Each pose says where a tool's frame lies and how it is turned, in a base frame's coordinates. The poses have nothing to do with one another.
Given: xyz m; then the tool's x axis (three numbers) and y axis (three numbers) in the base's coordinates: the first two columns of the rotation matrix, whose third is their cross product.
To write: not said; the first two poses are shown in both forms.
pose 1, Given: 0.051 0.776 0.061 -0.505 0.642 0.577 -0.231 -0.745 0.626
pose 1, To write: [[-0.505 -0.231 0.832], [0.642 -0.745 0.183], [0.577 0.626 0.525]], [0.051 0.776 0.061]
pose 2, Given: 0.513 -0.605 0.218 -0.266 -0.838 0.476 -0.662 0.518 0.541
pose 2, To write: [[-0.266 -0.662 -0.700], [-0.838 0.518 -0.171], [0.476 0.541 -0.693]], [0.513 -0.605 0.218]
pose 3, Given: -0.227 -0.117 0.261 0.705 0.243 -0.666 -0.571 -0.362 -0.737
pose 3, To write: [[0.705 -0.571 -0.420], [0.243 -0.362 0.900], [-0.666 -0.737 -0.116]], [-0.227 -0.117 0.261]
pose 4, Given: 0.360 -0.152 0.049 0.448 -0.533 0.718 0.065 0.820 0.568
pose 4, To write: [[0.448 0.065 -0.892], [-0.533 0.820 -0.208], [0.718 0.568 0.402]], [0.360 -0.152 0.049]
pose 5, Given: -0.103 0.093 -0.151 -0.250 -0.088 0.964 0.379 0.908 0.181
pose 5, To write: [[-0.250 0.379 -0.891], [-0.088 0.908 0.411], [0.964 0.181 -0.194]], [-0.103 0.093 -0.151]
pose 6, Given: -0.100 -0.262 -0.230 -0.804 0.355 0.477 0.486 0.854 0.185
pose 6, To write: [[-0.804 0.486 -0.342], [0.355 0.854 0.381], [0.477 0.185 -0.859]], [-0.100 -0.262 -0.230]
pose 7, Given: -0.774 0.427 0.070 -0.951 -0.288 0.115 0.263 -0.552 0.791
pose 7, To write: [[-0.951 0.263 -0.164], [-0.288 -0.552 0.782], [0.115 0.791 0.601]], [-0.774 0.427 0.070]
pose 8, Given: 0.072 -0.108 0.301 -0.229 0.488 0.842 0.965 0.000 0.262
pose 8, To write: [[-0.229 0.965 0.128], [0.488 0.000 0.873], [0.842 0.262 -0.471]], [0.072 -0.108 0.301]
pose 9, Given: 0.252 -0.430 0.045 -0.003 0.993 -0.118 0.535 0.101 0.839
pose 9, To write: [[-0.003 0.535 0.845], [0.993 0.101 -0.061], [-0.118 0.839 -0.532]], [0.252 -0.430 0.045]
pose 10, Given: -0.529 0.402 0.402 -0.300 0.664 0.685 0.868 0.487 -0.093
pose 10, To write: [[-0.300 0.868 -0.395], [0.664 0.487 0.567], [0.685 -0.093 -0.722]], [-0.529 0.402 0.402]
